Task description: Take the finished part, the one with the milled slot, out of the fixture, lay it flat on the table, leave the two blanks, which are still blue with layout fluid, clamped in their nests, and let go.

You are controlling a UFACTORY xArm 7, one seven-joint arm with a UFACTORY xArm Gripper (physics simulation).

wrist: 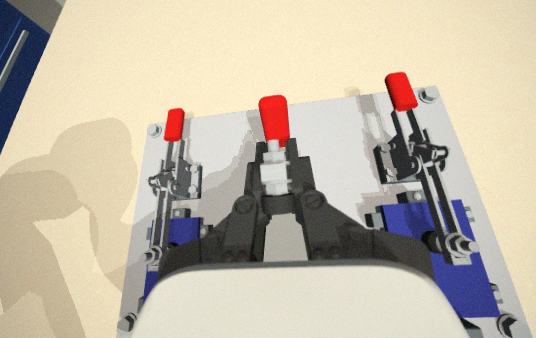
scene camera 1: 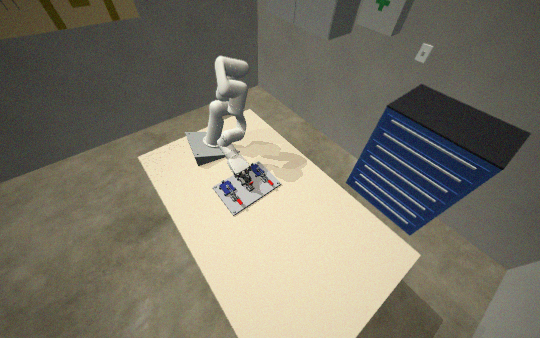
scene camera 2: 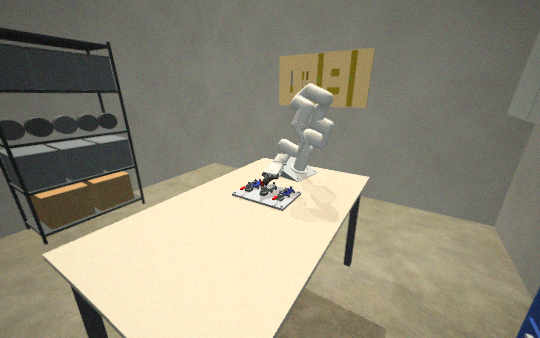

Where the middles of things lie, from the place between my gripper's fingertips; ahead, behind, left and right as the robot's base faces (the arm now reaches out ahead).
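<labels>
There's a fixture plate (scene camera 1: 261, 189) 7 cm below my hand and 3 cm behind it, and the finished part (wrist: 284, 241) is 5 cm below my hand, 7 cm behind it and 1 cm to the right of it.
</labels>
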